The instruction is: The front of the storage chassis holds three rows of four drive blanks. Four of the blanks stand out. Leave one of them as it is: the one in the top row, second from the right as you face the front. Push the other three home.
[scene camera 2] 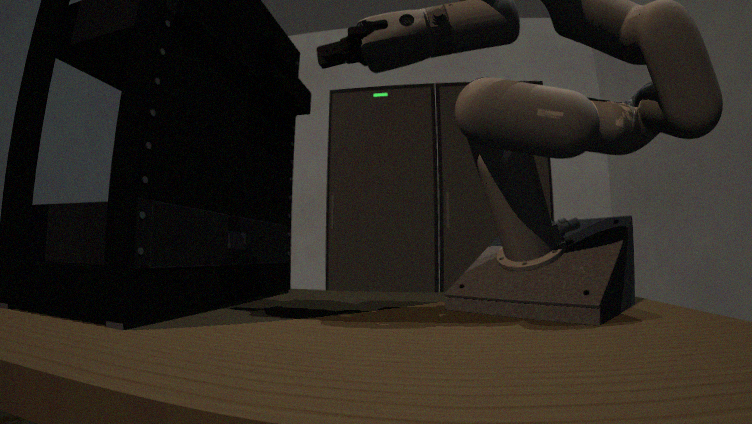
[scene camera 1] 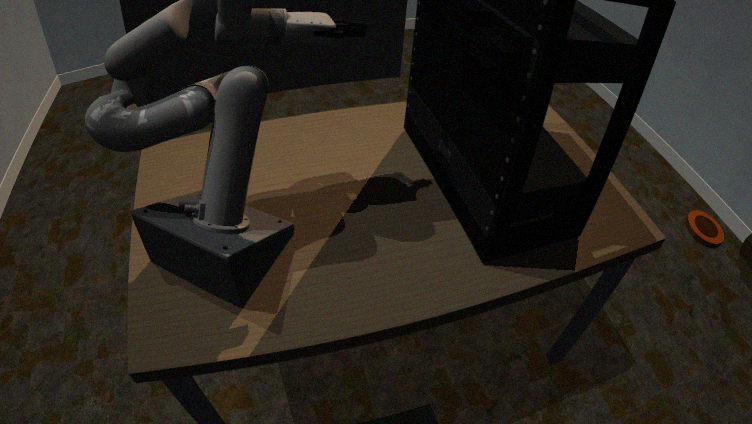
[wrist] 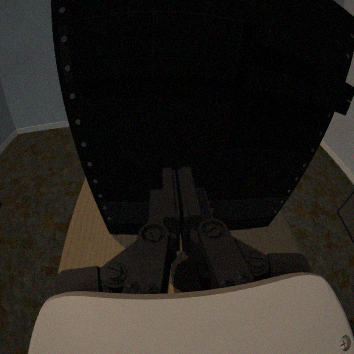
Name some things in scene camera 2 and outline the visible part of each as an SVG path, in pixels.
My gripper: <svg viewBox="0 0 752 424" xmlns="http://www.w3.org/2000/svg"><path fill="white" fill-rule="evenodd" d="M425 8L390 12L360 20L356 27L348 28L347 37L342 38L338 42L317 47L319 65L324 69L344 63L359 62L363 66L368 66L372 72L379 73L414 64L430 57L433 58L434 47Z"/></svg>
A tall black rack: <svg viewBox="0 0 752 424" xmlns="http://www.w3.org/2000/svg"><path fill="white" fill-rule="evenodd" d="M41 0L22 76L5 174L0 218L0 308L15 309L27 307L106 321L107 328L127 330L139 327L140 321L273 293L289 293L291 279L291 216L296 115L310 114L311 92L298 78L300 52L261 0L81 0L69 5L70 0ZM56 58L122 91L107 202L32 205L42 126Z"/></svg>
